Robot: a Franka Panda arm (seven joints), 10 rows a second.
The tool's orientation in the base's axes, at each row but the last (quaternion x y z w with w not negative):
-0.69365 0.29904 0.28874 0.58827
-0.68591 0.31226 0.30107 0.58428
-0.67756 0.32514 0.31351 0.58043
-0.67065 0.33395 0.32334 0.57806
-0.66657 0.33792 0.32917 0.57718
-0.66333 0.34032 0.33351 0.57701
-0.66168 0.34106 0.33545 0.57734
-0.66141 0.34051 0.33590 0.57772
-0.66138 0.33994 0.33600 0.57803
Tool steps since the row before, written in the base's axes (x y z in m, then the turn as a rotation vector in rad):
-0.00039 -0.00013 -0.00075 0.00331 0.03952 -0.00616
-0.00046 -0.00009 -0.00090 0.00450 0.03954 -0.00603
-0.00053 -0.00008 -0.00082 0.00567 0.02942 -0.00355
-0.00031 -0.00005 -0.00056 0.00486 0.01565 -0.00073
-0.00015 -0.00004 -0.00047 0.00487 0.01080 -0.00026
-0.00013 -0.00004 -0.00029 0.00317 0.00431 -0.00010
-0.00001 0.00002 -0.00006 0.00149 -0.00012 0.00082
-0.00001 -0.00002 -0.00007 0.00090 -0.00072 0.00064
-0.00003 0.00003 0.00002 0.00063 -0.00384 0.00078
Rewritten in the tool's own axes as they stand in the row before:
0.00032 0.00079 0.00000 0.00383 -0.00363 0.03979
0.00042 0.00092 0.00006 0.00447 -0.00464 0.03973
0.00035 0.00091 0.00005 0.00395 -0.00587 0.02933
0.00029 0.00057 0.00003 0.00220 -0.00529 0.01537
0.00031 0.00039 0.00002 0.00216 -0.00504 0.01051
0.00017 0.00027 0.00000 0.00153 -0.00304 0.00413
0.00004 0.00004 0.00003 0.00013 -0.00168 -0.00028
0.00005 0.00005 -0.00001 0.00000 -0.00102 -0.00083
-0.00003 0.00001 0.00003 -0.00008 -0.00056 -0.00393

